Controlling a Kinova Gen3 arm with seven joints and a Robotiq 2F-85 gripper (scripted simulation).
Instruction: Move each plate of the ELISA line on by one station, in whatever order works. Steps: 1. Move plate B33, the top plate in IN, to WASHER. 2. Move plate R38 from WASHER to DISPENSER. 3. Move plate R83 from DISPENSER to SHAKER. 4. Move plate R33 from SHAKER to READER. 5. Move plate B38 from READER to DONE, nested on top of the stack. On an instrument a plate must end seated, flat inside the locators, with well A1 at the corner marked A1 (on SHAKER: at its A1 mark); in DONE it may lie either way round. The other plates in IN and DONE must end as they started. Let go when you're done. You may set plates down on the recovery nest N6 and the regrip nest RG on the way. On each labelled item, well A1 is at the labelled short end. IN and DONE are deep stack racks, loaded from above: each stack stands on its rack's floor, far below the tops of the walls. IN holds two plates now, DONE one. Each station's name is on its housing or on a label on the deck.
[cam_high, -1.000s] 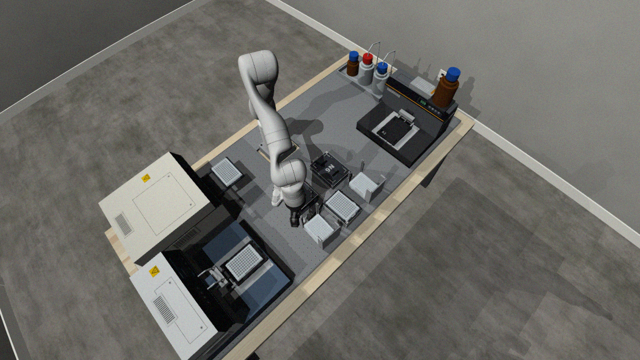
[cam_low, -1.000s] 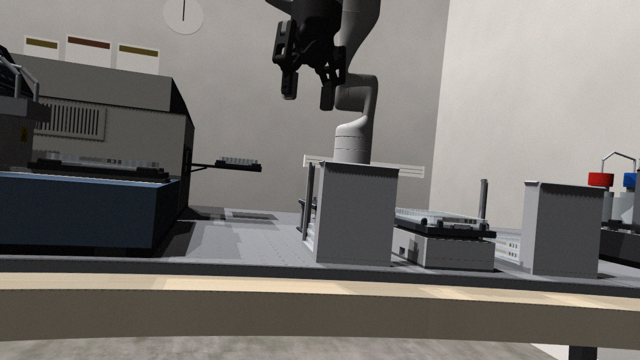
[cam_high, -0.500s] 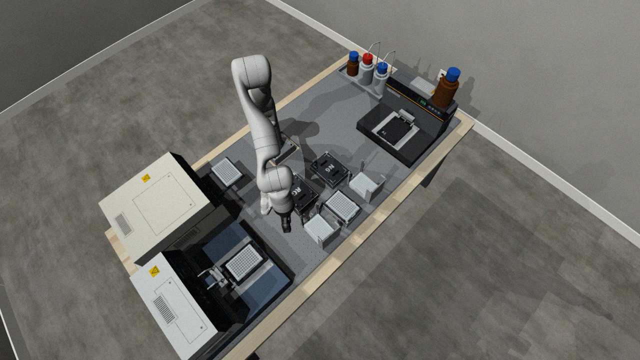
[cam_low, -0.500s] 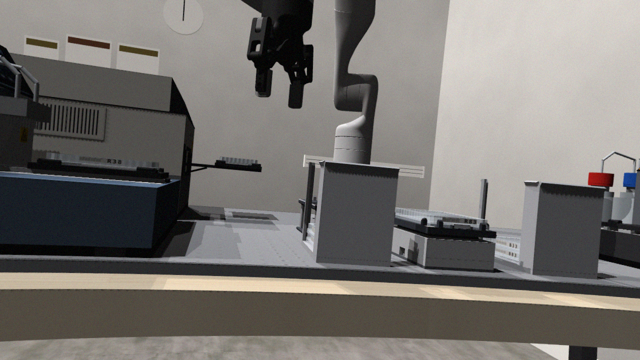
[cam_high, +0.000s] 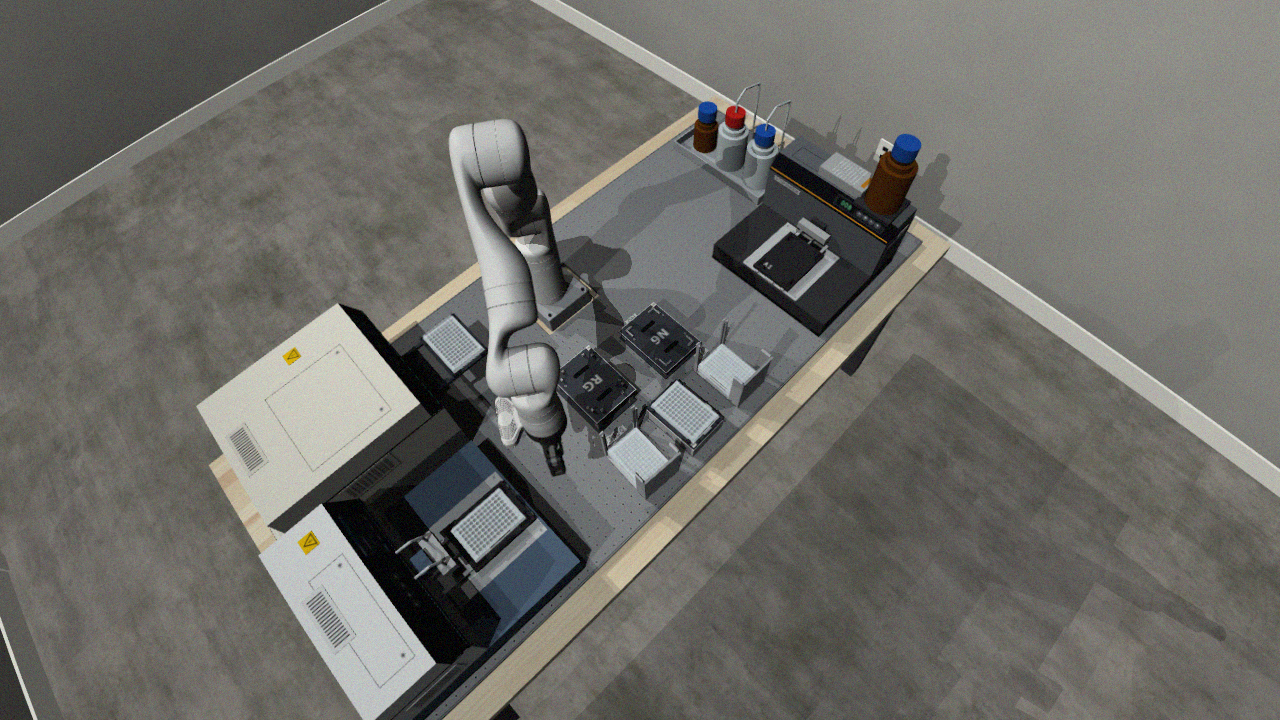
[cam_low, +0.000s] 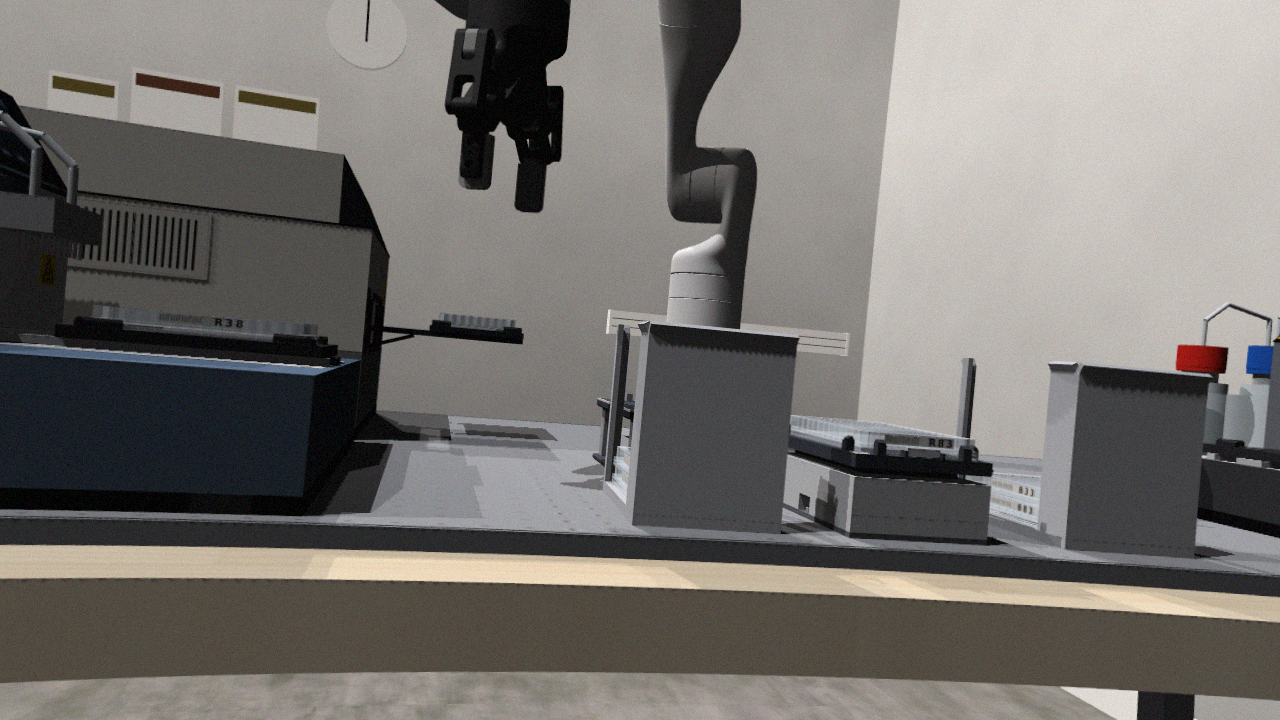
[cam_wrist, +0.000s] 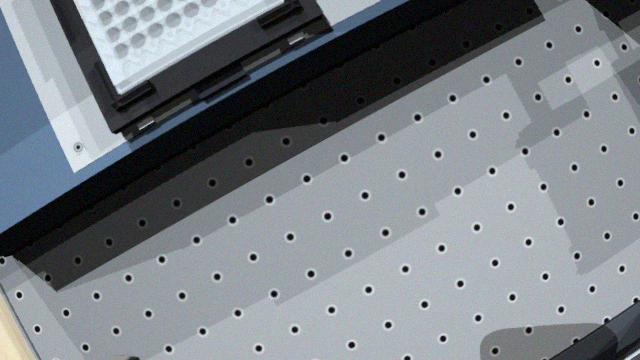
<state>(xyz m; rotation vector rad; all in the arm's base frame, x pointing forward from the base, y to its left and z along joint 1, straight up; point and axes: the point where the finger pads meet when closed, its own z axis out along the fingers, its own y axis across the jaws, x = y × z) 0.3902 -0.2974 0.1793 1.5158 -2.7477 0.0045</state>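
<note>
Now: hand 2 cm past the plate R38, 19 cm to the left of it and 12 cm above it. From my hand the other things lie so: washer manifold: 3 cm behind, 29 cm to the right, 6 cm below; RG nest: 11 cm behind, 18 cm to the left, 16 cm below; plate B38: 9 cm ahead, 14 cm to the left, 19 cm below.
</note>
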